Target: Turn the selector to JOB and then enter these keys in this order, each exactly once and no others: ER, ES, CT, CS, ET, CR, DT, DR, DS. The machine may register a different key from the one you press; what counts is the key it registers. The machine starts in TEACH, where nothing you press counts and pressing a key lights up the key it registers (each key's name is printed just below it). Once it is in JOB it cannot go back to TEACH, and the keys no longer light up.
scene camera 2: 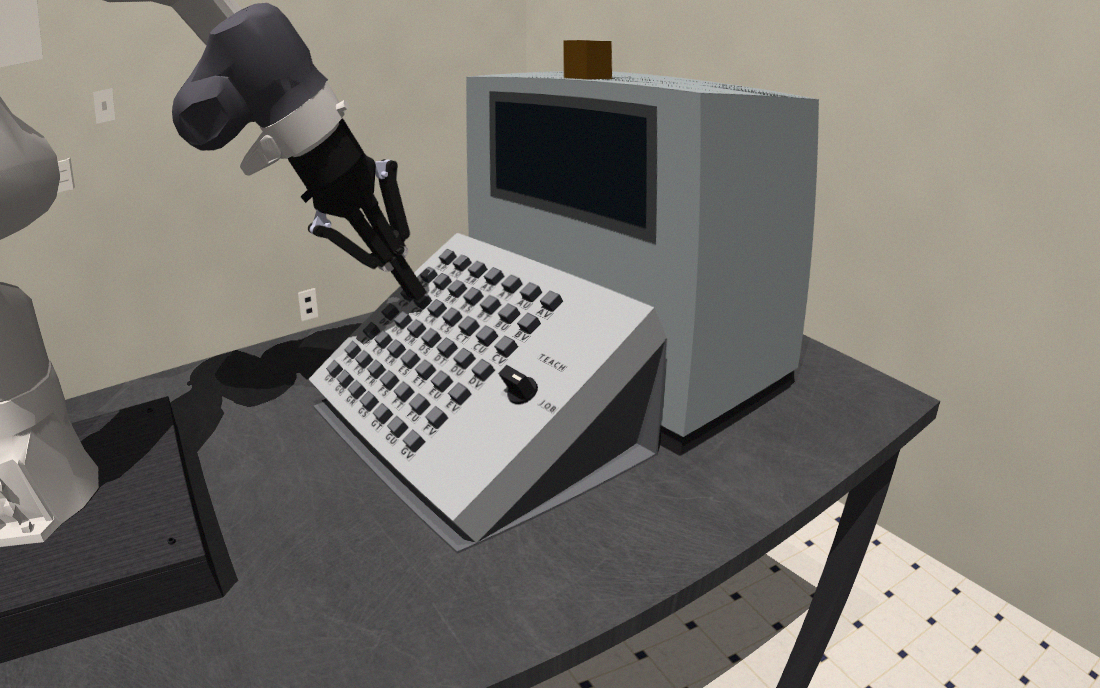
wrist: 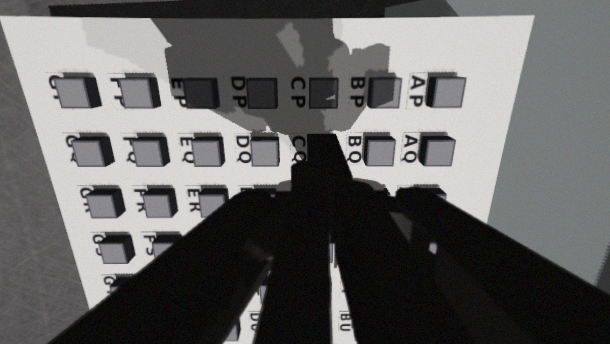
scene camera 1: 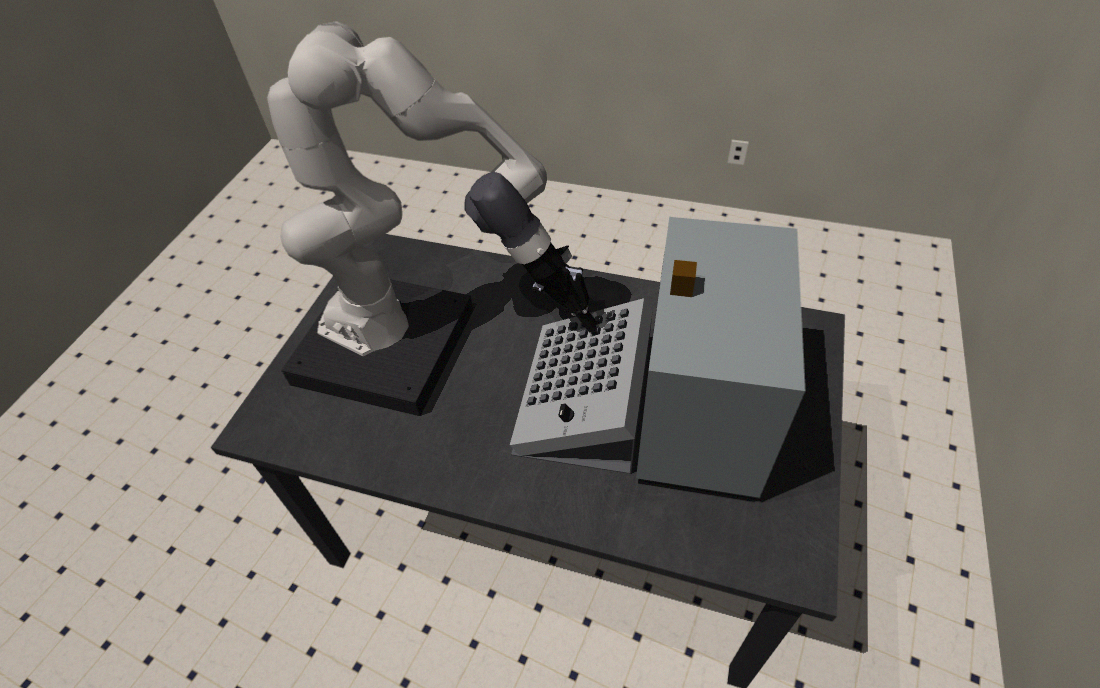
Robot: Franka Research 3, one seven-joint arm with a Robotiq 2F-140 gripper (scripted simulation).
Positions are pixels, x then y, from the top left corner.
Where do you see a grey machine box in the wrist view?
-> At 544, 198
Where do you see a grey keypad console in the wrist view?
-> At 489, 50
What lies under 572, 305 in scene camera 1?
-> The gripper.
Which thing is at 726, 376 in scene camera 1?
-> A grey machine box.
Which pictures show the gripper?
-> Scene camera 2, the wrist view and scene camera 1: all of them.
